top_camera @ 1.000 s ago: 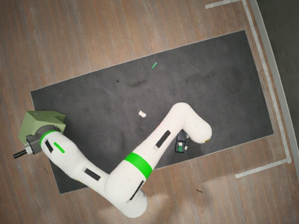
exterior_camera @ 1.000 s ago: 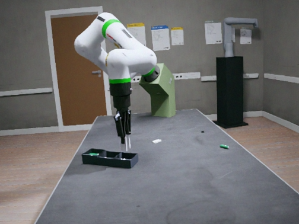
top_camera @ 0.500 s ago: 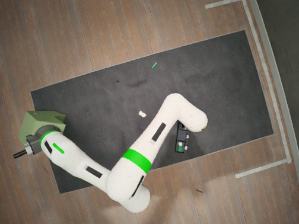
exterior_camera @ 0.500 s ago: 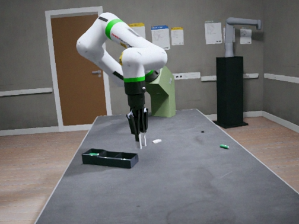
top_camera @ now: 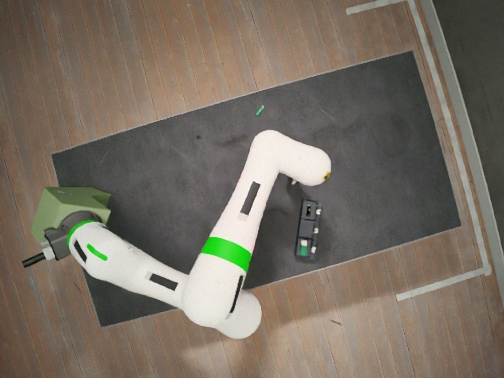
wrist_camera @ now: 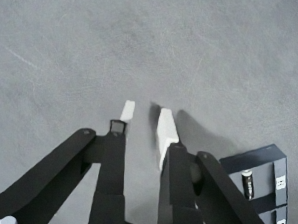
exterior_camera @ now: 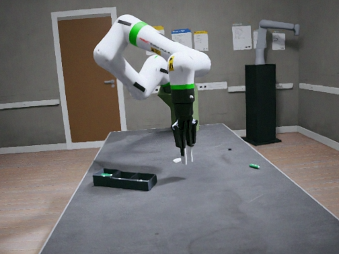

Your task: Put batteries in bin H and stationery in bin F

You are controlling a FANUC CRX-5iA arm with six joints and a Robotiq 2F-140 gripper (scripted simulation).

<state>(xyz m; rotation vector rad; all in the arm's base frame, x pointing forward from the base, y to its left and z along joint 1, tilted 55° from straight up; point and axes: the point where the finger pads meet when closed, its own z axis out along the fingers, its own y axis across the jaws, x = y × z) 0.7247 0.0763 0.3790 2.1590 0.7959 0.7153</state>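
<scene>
Right now the green battery is 31 cm to the left of my hand, 10 cm below it and 1 cm ahead of it. From my hand the other things lie so: black battery 19 cm to the right, 9 cm below, 1 cm behind; tray 26 cm to the right, 8 cm below, 5 cm behind; white eraser-like piece 24 cm behind, 10 cm below, 3 cm to the left.
</scene>
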